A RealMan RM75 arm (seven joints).
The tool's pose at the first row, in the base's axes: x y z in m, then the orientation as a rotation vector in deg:
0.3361, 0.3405, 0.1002, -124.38, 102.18, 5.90
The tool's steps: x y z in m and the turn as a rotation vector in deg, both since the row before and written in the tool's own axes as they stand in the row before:
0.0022, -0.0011, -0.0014, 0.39, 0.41, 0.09
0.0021, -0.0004, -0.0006, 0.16, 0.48, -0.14
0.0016, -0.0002, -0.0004, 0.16, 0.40, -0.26
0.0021, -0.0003, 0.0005, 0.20, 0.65, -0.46
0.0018, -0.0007, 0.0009, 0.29, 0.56, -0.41
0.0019, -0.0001, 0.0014, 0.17, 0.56, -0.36
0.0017, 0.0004, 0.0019, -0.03, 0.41, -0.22
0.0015, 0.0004, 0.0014, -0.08, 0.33, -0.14
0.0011, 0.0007, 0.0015, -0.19, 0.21, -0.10
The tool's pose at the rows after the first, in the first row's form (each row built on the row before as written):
0.3374, 0.3382, 0.1012, -124.21, 102.37, 5.13
0.3381, 0.3361, 0.1013, -124.42, 102.42, 4.44
0.3386, 0.3345, 0.1013, -124.70, 102.30, 3.80
0.3394, 0.3327, 0.1004, -125.23, 102.07, 2.81
0.3406, 0.3314, 0.0993, -125.61, 101.81, 1.85
0.3414, 0.3300, 0.0976, -126.03, 101.65, 1.00
0.3418, 0.3288, 0.0954, -126.40, 101.64, 0.53
0.3420, 0.3276, 0.0937, -126.71, 101.69, 0.21
0.3419, 0.3268, 0.0919, -127.01, 101.76, 0.12

